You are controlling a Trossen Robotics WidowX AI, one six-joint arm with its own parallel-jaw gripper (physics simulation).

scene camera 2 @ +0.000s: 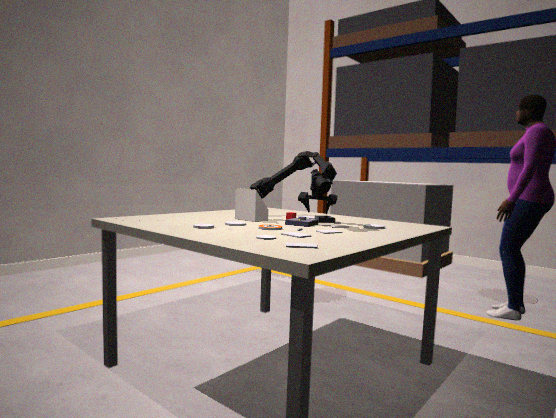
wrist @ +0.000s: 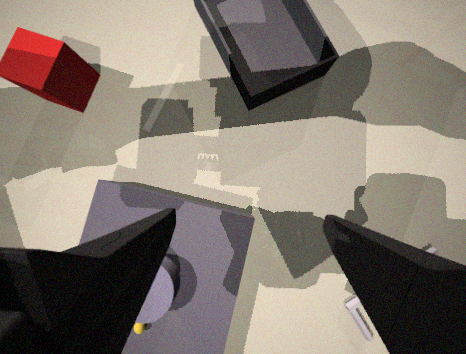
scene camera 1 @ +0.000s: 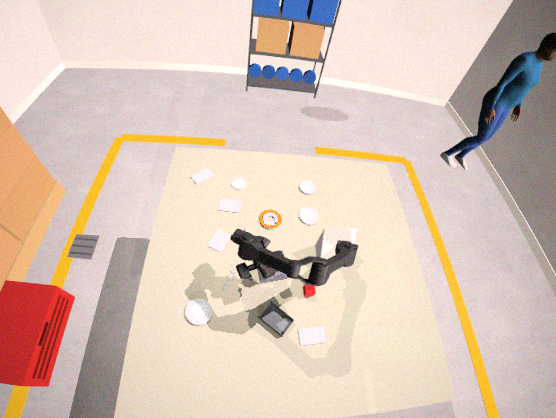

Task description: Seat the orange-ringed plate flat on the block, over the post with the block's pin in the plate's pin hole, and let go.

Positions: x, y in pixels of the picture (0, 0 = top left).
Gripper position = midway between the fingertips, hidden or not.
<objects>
The gripper point(wrist: 250, 218) is open, holding nothing. Also in view: a grey tray point(wrist: 267, 56). A red cube point(wrist: 47, 67) rests on the table.
</objects>
